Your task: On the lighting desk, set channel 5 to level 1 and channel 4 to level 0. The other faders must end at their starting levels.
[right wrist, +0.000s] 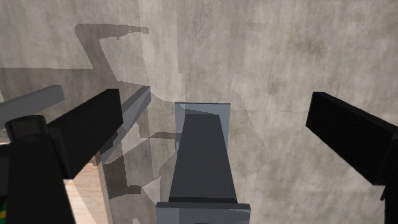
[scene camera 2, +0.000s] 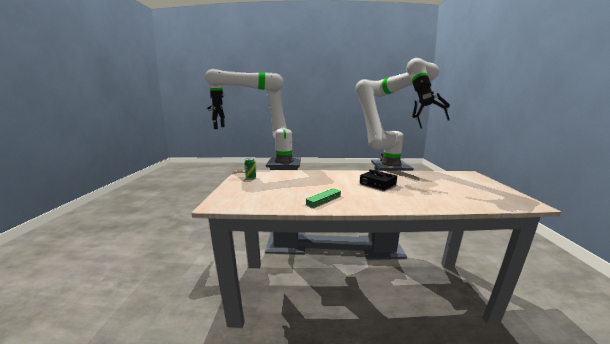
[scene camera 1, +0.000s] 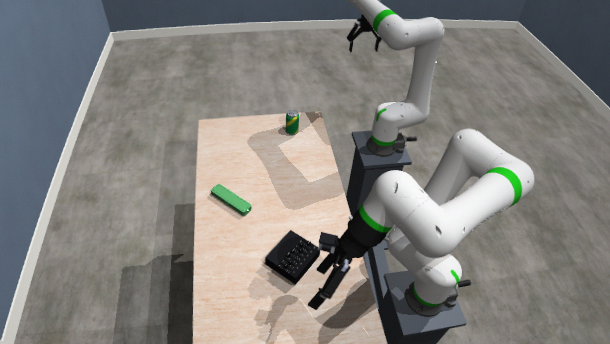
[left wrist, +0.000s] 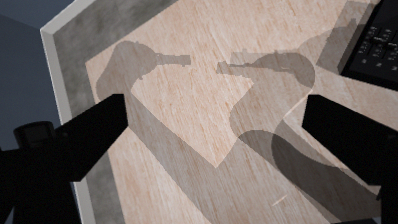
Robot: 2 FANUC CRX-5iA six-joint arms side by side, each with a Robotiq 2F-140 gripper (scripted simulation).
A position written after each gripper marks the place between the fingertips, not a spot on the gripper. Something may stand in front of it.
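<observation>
You've got the left gripper (scene camera 1: 316, 288), which the left wrist view shows as well, with the gripper (left wrist: 214, 110) there, and then there's the right gripper (right wrist: 214, 107).
</observation>
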